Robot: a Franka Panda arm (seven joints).
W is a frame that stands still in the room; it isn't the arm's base.
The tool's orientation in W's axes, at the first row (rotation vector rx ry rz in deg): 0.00 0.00 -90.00
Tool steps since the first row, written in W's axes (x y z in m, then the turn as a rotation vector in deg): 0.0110 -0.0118 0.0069 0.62 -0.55 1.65; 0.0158 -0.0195 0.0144 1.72 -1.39 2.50; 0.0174 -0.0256 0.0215 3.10 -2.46 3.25; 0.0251 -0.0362 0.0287 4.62 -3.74 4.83; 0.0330 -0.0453 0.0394 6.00 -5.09 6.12; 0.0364 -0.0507 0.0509 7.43 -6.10 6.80; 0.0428 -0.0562 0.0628 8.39 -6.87 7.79; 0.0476 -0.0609 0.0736 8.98 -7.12 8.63; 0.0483 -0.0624 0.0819 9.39 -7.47 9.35; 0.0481 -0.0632 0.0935 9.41 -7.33 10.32; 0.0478 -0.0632 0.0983 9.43 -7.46 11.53; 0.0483 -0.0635 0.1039 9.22 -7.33 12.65
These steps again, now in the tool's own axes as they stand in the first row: 0.0118 0.0110 0.0069 0.55 0.62 1.65; 0.0195 0.0158 0.0144 1.39 1.72 2.50; 0.0256 0.0174 0.0215 2.46 3.10 3.25; 0.0362 0.0251 0.0287 3.74 4.62 4.83; 0.0453 0.0330 0.0394 5.09 6.00 6.12; 0.0507 0.0364 0.0509 6.10 7.43 6.80; 0.0562 0.0428 0.0628 6.87 8.39 7.79; 0.0609 0.0476 0.0736 7.12 8.98 8.63; 0.0624 0.0483 0.0819 7.47 9.39 9.35; 0.0632 0.0481 0.0935 7.33 9.41 10.32; 0.0632 0.0478 0.0983 7.46 9.43 11.53; 0.0635 0.0483 0.1039 7.33 9.22 12.65
